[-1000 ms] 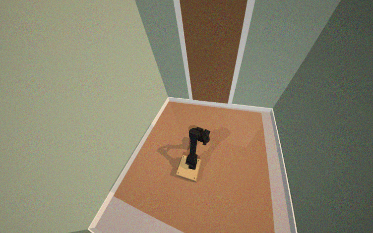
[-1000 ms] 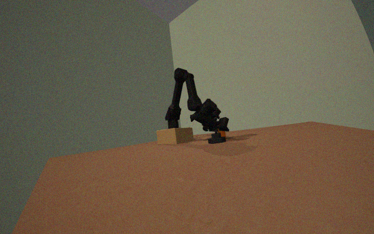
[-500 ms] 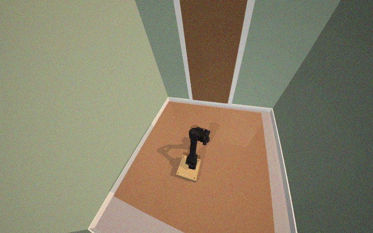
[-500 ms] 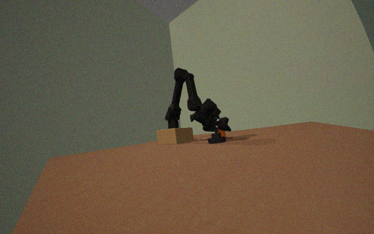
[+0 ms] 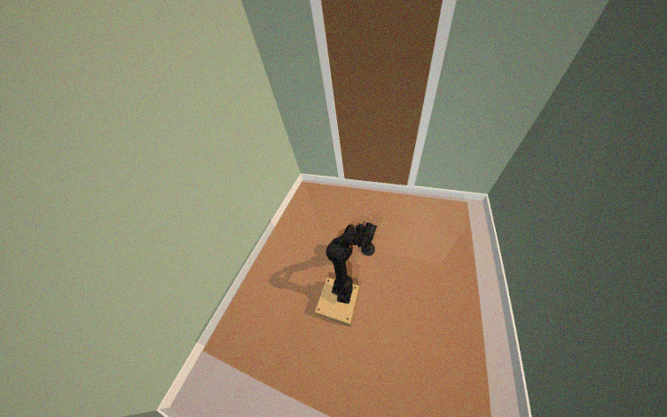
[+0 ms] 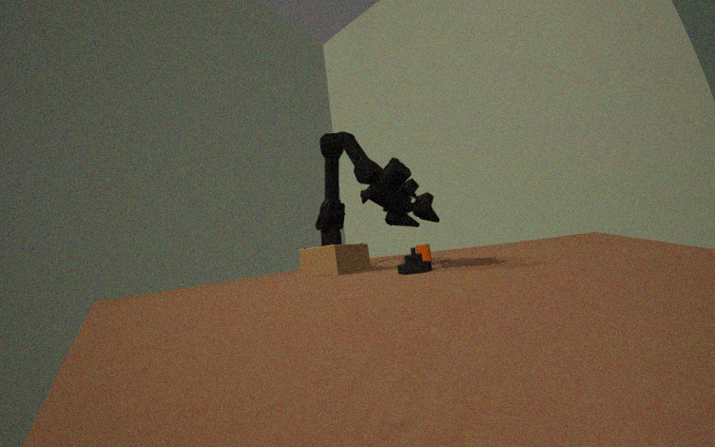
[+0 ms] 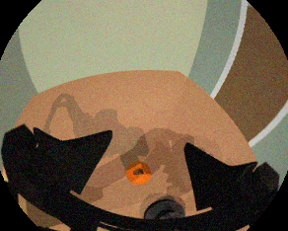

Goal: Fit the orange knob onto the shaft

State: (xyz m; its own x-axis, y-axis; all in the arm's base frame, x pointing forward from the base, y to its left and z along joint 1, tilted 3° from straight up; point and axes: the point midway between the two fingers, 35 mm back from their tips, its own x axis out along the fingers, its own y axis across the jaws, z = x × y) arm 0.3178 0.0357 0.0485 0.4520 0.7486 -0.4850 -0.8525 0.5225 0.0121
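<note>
The orange knob is 20 mm behind my gripper tip, 20 mm to the right of it and 90 mm below it. Round my gripper tip: round pedestal: 10 mm behind, 140 mm to the right, 90 mm below.
</note>
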